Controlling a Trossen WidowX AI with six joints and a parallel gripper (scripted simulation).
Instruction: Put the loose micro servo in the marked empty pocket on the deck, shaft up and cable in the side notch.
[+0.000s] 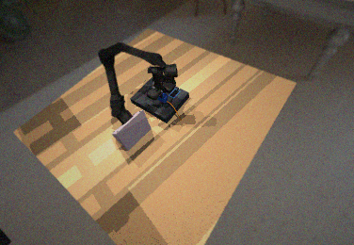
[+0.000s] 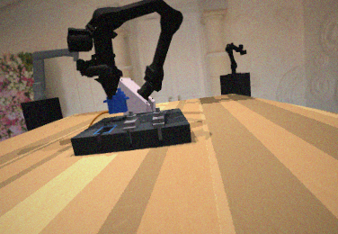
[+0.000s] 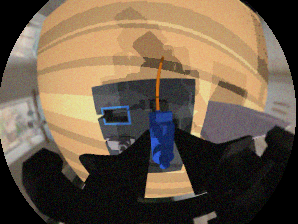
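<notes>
My gripper tip is now 10 cm above the dark deck, 8 cm to the right of it and 1 cm past it.
</notes>
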